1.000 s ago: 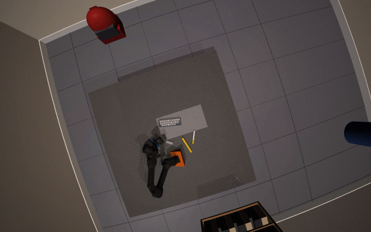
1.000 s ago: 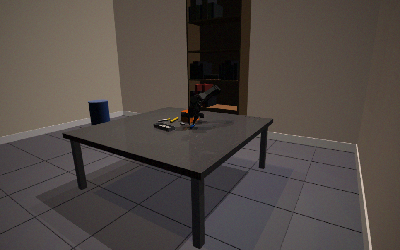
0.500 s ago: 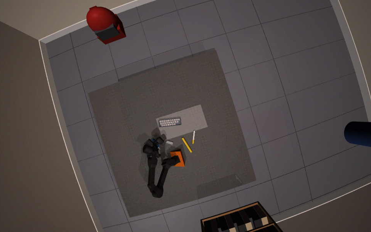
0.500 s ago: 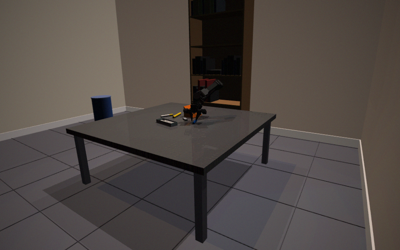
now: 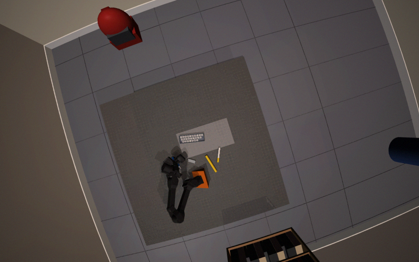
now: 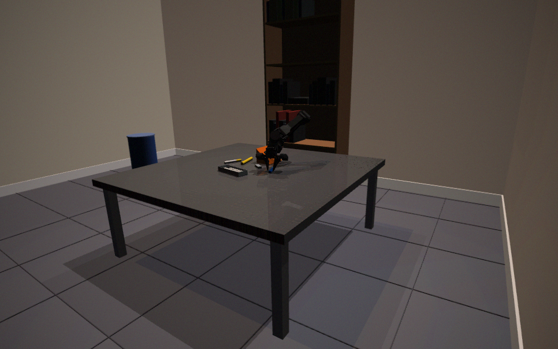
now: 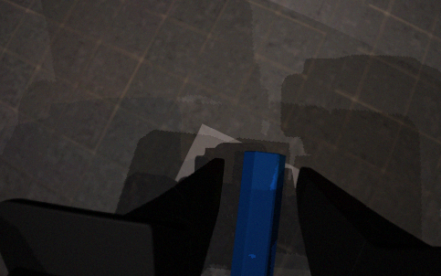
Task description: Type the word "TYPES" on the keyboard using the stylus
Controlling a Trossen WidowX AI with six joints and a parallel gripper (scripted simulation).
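The blue stylus lies 70 mm behind my gripper tip, 20 mm to the right of it and 10 mm below it. The rest, counted from my gripper tip: yellow stick (160 mm behind, 270 mm to the right); small grey block (80 mm behind, 130 mm to the right, 10 mm below); grey tip (100 mm behind, 30 mm to the right, 10 mm below).
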